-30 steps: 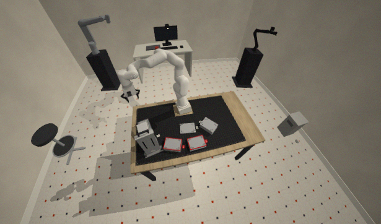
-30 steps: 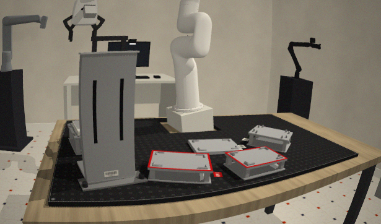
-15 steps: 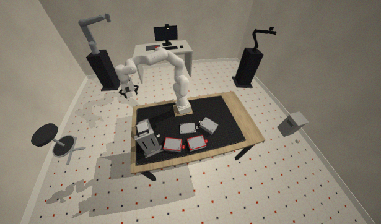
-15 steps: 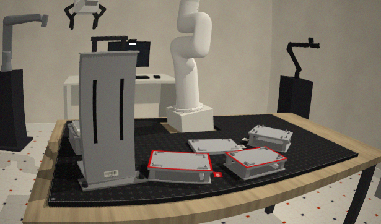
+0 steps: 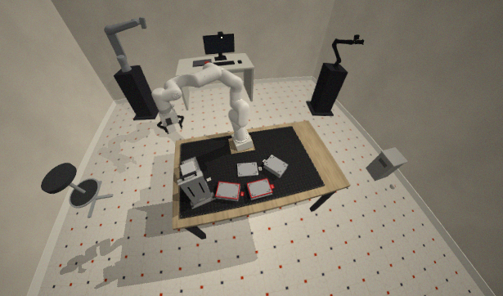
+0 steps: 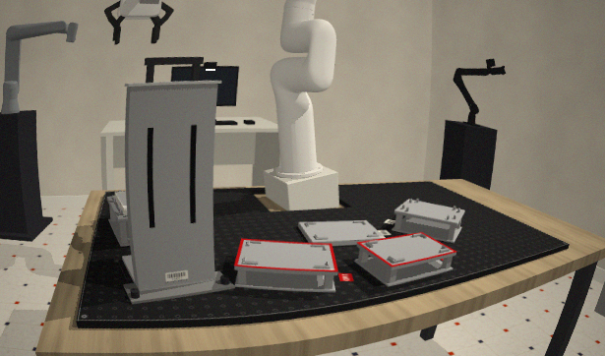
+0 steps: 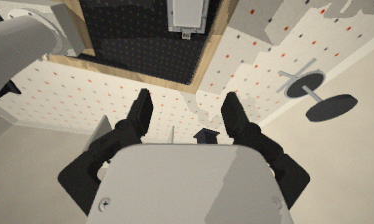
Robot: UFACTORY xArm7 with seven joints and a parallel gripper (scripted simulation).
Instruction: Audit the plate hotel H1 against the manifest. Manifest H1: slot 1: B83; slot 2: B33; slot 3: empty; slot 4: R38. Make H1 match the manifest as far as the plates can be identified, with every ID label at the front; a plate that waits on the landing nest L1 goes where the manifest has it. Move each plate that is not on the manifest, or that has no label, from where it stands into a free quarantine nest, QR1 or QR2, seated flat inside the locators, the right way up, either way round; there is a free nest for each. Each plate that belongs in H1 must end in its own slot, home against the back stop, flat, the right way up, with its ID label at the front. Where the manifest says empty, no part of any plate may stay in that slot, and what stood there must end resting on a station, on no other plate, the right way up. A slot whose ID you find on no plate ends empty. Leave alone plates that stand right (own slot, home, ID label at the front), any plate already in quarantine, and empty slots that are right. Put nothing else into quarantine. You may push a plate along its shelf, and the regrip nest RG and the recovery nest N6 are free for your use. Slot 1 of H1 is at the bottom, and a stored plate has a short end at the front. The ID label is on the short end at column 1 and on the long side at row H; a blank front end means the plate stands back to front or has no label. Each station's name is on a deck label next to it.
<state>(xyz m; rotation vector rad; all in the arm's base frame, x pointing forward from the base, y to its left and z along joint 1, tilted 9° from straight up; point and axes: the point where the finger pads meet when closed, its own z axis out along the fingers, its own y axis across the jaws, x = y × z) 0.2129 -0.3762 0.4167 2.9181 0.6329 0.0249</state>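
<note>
Now: the regrip nest RG 360 mm below my hand, 60 mm ahead of it and 30 mm to the left of it. The rest, counted from my hand: black plate: 250 mm below, 230 mm ahead, 100 mm to the left; RG deck label: 420 mm below, 40 mm behind, 20 mm to the right; plate hotel H1: 300 mm ahead, 260 mm below, 130 mm to the left.
</note>
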